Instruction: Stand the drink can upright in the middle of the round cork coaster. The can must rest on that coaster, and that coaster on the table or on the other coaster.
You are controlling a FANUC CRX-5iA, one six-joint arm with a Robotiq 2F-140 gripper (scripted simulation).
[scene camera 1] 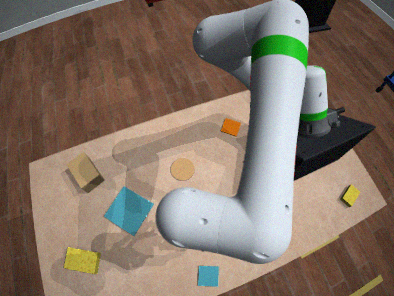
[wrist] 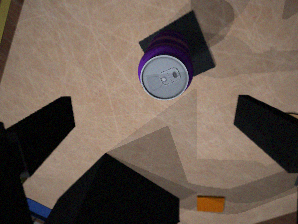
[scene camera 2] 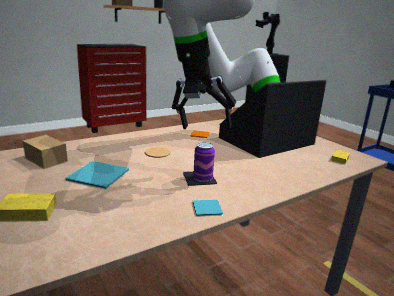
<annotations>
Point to a purple drink can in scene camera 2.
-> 204, 154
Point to a black square coaster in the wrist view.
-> At 187, 25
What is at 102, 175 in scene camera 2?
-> A large blue sheet.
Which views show the large blue sheet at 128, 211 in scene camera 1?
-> Scene camera 1 and scene camera 2 only.
</annotations>
